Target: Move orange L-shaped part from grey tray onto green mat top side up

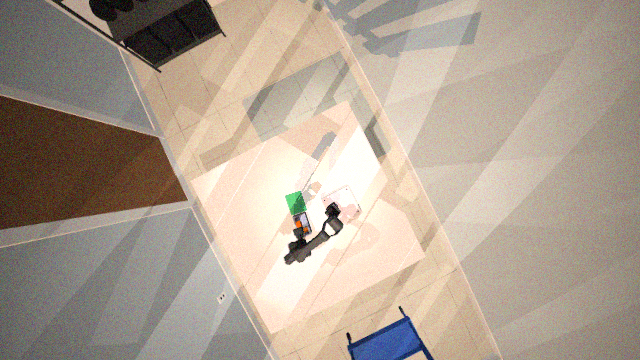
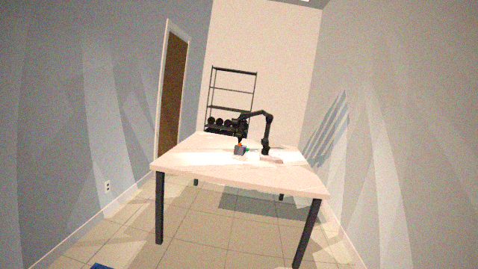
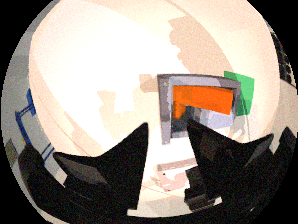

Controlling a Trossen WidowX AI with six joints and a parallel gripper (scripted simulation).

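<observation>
The orange L-shaped part is 20 mm behind my gripper tip, 40 mm to the right of it and 80 mm below it. From my gripper tip the other things lie so: green mat: 70 mm behind, 210 mm to the right, 130 mm below.
</observation>
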